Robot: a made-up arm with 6 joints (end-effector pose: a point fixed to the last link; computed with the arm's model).
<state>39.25 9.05 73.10 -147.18 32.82 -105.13</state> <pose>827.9 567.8 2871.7 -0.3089 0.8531 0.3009 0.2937</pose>
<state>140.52 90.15 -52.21 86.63 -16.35 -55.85</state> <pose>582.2 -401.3 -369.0 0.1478 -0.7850 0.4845 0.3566</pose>
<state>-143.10 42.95 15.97 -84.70 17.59 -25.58</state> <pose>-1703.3 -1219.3 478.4 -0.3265 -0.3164 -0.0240 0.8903</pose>
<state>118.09 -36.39 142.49 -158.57 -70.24 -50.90</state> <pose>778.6 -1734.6 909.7 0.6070 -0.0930 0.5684 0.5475</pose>
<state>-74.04 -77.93 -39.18 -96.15 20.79 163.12</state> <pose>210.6 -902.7 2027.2 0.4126 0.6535 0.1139 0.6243</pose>
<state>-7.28 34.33 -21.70 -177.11 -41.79 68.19</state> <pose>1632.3 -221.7 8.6 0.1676 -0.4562 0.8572 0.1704</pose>
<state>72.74 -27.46 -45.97 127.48 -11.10 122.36</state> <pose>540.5 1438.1 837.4 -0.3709 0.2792 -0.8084 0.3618</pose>
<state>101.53 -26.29 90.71 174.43 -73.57 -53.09</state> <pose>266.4 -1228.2 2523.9 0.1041 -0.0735 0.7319 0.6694</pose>
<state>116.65 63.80 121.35 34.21 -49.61 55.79</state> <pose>-603.6 1477.9 2395.2 0.7134 -0.5343 -0.4168 0.1787</pose>
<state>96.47 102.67 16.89 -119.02 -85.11 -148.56</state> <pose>-392.4 923.4 -815.3 0.6973 -0.1106 -0.2182 0.6737</pose>
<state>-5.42 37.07 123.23 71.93 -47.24 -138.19</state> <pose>521.9 -303.8 2928.2 -0.5142 -0.3731 0.7035 0.3184</pose>
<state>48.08 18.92 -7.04 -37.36 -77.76 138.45</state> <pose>927.8 1276.9 495.4 0.5054 -0.4471 0.0017 0.7381</pose>
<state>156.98 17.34 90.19 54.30 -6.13 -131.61</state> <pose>-618.6 291.9 3054.4 -0.1318 0.5497 -0.1645 0.8083</pose>
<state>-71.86 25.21 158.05 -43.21 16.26 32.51</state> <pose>-313.0 881.8 2501.5 -0.7311 0.4412 -0.0040 0.5204</pose>
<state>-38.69 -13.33 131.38 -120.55 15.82 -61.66</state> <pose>-1174.0 864.1 2336.3 0.5056 0.2384 -0.4209 0.7144</pose>
